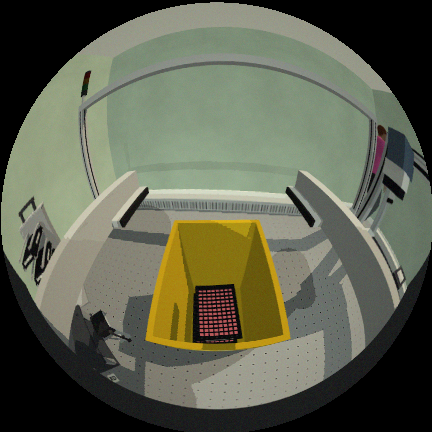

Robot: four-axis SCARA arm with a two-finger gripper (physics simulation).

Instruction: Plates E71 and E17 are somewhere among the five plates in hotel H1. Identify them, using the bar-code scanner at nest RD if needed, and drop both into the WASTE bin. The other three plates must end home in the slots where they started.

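Places are measured from the arm's base along level axes (x ahead, y left, z up), in metres.
Where they show: gripper, fingertip midpoint: (216, 176).
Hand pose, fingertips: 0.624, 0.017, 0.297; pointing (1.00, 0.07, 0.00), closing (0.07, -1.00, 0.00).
Observation:
Things, the pixels of their top centre, and the offset from my fingertips, as dx, dy, dz. "spot": a spot on its surface instead.
- yellow WASTE bin, top centre: (216, 269) -0.022, -0.002, -0.085
- black plate with pink wells, top centre: (216, 310) -0.015, +0.000, -0.249
- hotel, surface spot: (41, 220) spot: -0.023, +0.465, -0.055
- small black device, top centre: (98, 321) -0.120, +0.212, -0.202
My gripper (216, 176) is open, with a black pad on the inner side of each pale finger and no plate between them. The yellow WASTE bin (162, 300) stands upright below and between the fingers. A black plate with pink wells (217, 312) lies flat on the bin's floor, against the near end. A second dark edge shows just under its near side, so there may be another plate beneath it. No plate label is readable in the bin. The hotel (41, 220), a grey rack with a top handle and dark plates, shows tilted at the far left, beyond the left finger.
A dark stand with a small black device (101, 323) is at the lower left, beside the bin. A signal light (86, 82) stands on the frame at the upper left. A monitor (398, 157) and part of a person in pink (378, 150) show at the right.

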